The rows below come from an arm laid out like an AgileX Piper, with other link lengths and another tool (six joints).
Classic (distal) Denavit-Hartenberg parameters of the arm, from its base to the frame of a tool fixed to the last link. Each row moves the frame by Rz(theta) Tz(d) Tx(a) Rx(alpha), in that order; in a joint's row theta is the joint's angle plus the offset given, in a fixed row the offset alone. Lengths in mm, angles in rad.
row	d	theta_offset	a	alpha
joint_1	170.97	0	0	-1.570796
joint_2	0	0.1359	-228.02	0
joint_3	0	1.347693	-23.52	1.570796
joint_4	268.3	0	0	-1.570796
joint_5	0	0	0	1.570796
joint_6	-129.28	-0.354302	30	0.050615
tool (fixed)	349.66	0	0	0
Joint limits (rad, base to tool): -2.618..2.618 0..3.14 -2.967..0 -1.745..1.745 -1.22..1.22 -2.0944..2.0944
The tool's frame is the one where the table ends.
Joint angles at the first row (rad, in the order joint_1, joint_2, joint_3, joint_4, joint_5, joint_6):
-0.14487, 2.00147, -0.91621, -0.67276, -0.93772, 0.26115
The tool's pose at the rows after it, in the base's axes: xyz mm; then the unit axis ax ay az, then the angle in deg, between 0 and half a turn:
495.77, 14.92, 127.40, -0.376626, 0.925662, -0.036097, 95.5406
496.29, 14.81, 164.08, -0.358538, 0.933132, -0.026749, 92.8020
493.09, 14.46, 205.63, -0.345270, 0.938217, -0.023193, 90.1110
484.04, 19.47, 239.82, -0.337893, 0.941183, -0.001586, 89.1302
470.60, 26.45, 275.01, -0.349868, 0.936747, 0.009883, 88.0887
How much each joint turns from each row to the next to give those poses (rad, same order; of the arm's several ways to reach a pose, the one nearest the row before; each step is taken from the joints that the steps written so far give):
0.00001, -0.07727, 0.00000, -0.02338, 0.02100, 0.07329
-0.00003, -0.09369, 0.00000, -0.01353, 0.03048, 0.08563
0.00002, -0.11104, 0.00002, -0.02246, 0.04581, 0.08754
-0.00002, -0.11162, -0.00003, -0.07663, 0.05734, 0.13773
0.00001, -0.11635, -0.00002, -0.10230, 0.04671, 0.13248

